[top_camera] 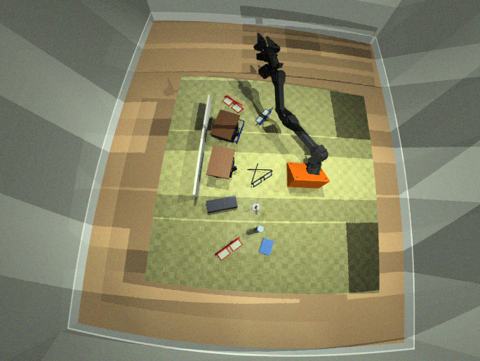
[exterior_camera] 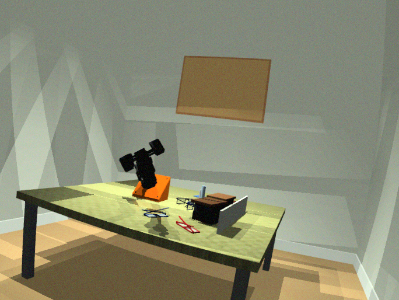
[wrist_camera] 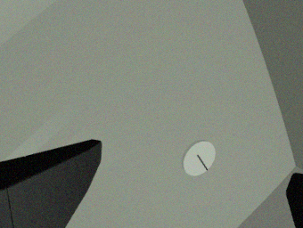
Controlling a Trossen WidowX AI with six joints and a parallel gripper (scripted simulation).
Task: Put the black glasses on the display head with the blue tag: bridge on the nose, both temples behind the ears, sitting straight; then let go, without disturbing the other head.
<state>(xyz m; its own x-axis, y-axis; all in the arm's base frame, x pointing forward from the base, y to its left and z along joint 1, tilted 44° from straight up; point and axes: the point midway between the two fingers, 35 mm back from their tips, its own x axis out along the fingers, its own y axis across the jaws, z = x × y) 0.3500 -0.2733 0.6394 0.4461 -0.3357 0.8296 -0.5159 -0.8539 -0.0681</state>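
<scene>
Now: gripper tip 120 mm past the white post, 890 mm to the right of it and 310 mm above it. The rest, counted from my gripper tip: black case: 70 mm ahead, 910 mm to the left, 320 mm below; then white panel: 230 mm ahead, 600 mm to the left, 280 mm below; then blue card: 210 mm behind, 1090 mm to the left, 330 mm below.
</scene>
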